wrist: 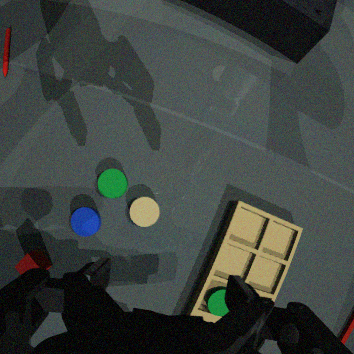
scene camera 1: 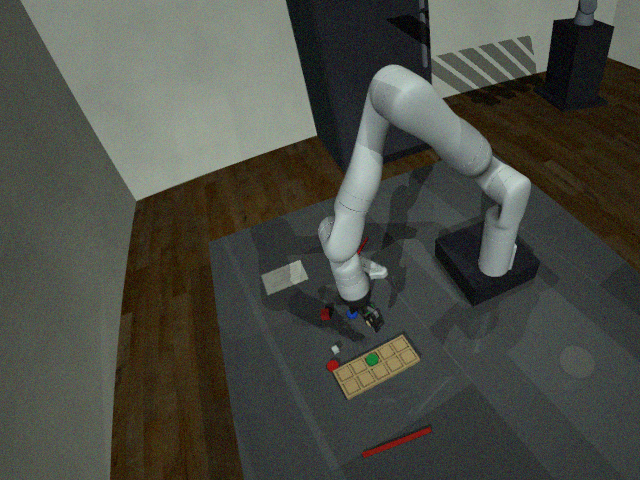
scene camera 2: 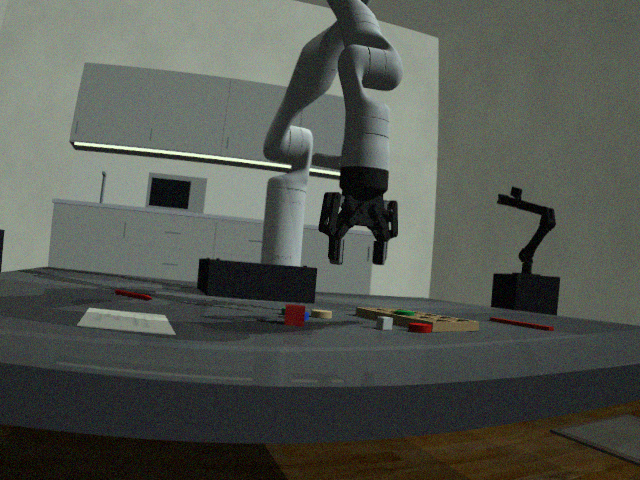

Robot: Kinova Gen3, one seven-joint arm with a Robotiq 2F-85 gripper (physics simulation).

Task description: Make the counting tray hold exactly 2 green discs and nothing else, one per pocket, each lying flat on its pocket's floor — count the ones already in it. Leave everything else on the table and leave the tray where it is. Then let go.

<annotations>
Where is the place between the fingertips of my gripper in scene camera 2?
358,264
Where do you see a card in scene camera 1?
At 293,273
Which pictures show the card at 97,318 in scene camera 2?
Scene camera 1 and scene camera 2 only.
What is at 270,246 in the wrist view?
A counting tray.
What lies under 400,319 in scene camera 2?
A counting tray.
</annotations>
